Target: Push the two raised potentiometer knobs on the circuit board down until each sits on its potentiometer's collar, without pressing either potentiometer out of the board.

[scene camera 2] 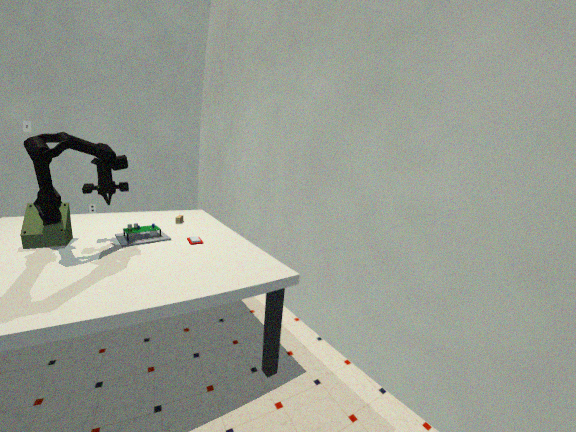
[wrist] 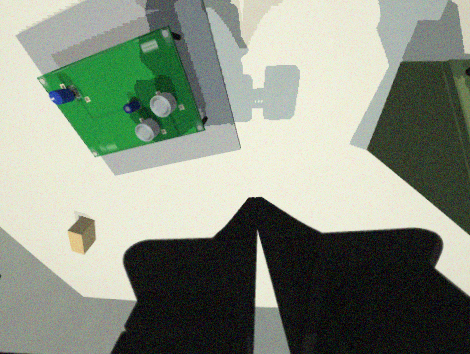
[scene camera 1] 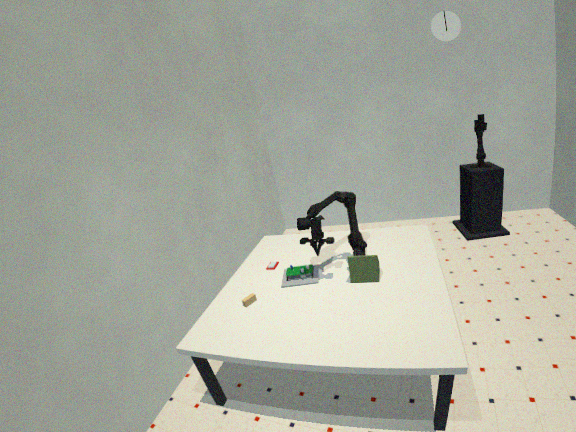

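Where they show: gripper, fingertip midpoint: (scene camera 2: pixel 108 204) (wrist: pixel 254 203) (scene camera 1: pixel 317 255); arm's base, link origin: (scene camera 2: pixel 51 218) (scene camera 1: pixel 359 259).
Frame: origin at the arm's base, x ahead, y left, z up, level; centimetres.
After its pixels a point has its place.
The green circuit board (scene camera 1: pixel 295 271) @[x 38.7, y -5.3, z -6.8 cm] (scene camera 2: pixel 145 229) @[x 37.8, y -8.2, z -6.8 cm] (wrist: pixel 102 80) @[x 37.5, y -9.2, z -6.8 cm] stands on short legs over a grey plate (scene camera 1: pixel 300 284) @[x 35.2, y 3.1, z -10.9 cm] (scene camera 2: pixel 150 242) @[x 38.4, y -16.4, z -11.0 cm] (wrist: pixel 175 156) @[x 34.7, y 2.3, z -10.5 cm]. In the wrist view, two round light-grey knobs, one (wrist: pixel 163 104) @[x 30.6, y -6.2, z -4.1 cm] farther from the gripper and one (wrist: pixel 147 130) @[x 33.6, y -3.9, z -4.6 cm] nearer the board's edge, stand close together on it. A small blue part (wrist: pixel 131 106) @[x 34.6, y -6.4, z -5.2 cm] is beside them and a larger blue part (wrist: pixel 62 96) @[x 40.8, y -8.6, z -4.5 cm] is at the far left. The knobs' height above their collars is too small to tell. My gripper (scene camera 1: pixel 318 254) @[x 22.9, y -0.9, z 4.8 cm] (scene camera 2: pixel 108 203) @[x 22.9, y -0.9, z 4.8 cm] (wrist: pixel 254 203) @[x 22.9, y -0.9, z 4.8 cm] is shut and empty, above the table and to the arm-base side of the board.
A tan block (scene camera 1: pixel 249 300) @[x 61.4, y 19.2, z -8.5 cm] (scene camera 2: pixel 179 219) @[x 61.0, y 14.0, z -8.5 cm] (wrist: pixel 82 235) @[x 59.1, y 15.7, z -7.5 cm] and a small red-edged tray (scene camera 1: pixel 272 265) @[x 57.3, y -20.5, z -9.9 cm] (scene camera 2: pixel 195 240) @[x 57.0, y -25.1, z -9.9 cm] lie on the table. The arm stands at a green box (scene camera 1: pixel 364 268) @[x -2.1, y 6.4, z -2.1 cm] (scene camera 2: pixel 31 240) @[x -7.3, y -4.3, z -7.9 cm] (wrist: pixel 425 125) @[x 5.7, y -0.6, z -4.5 cm]. A black pedestal (scene camera 1: pixel 481 197) with another arm stands on the floor.
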